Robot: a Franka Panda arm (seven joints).
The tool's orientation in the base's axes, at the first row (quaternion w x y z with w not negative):
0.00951, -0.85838, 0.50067, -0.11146
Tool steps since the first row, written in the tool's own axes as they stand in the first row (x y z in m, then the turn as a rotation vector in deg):
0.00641, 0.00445, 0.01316, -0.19, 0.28, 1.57
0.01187, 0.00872, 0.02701, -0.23, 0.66, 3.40
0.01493, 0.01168, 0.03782, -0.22, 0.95, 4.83
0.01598, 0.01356, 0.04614, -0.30, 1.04, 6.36
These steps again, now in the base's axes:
0.00187, -0.00900, -0.01223, -0.01, -0.13, -1.60
0.00357, -0.01715, -0.02529, 0.01, -0.45, -3.44
0.00466, -0.02229, -0.03565, 0.05, -0.74, -4.87
0.00521, -0.02492, -0.04381, 0.24, -0.87, -6.39

